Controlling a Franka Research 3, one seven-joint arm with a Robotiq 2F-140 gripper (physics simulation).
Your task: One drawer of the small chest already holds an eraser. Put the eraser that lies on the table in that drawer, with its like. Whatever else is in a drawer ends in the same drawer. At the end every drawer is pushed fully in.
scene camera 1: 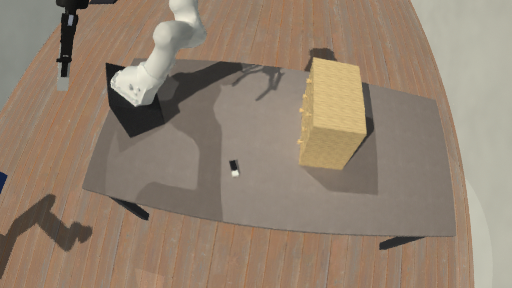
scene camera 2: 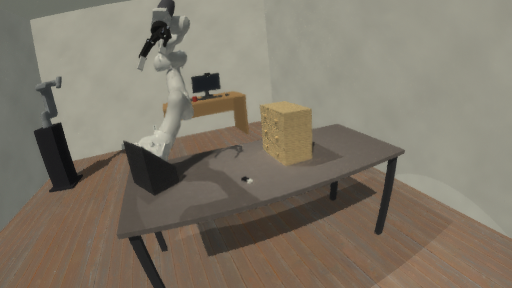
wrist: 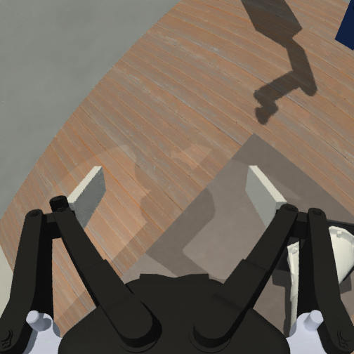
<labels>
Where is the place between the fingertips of my gripper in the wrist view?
175, 178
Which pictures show the light-wood chest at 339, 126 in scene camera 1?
Scene camera 1 and scene camera 2 only.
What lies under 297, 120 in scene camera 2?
A light-wood chest.
</labels>
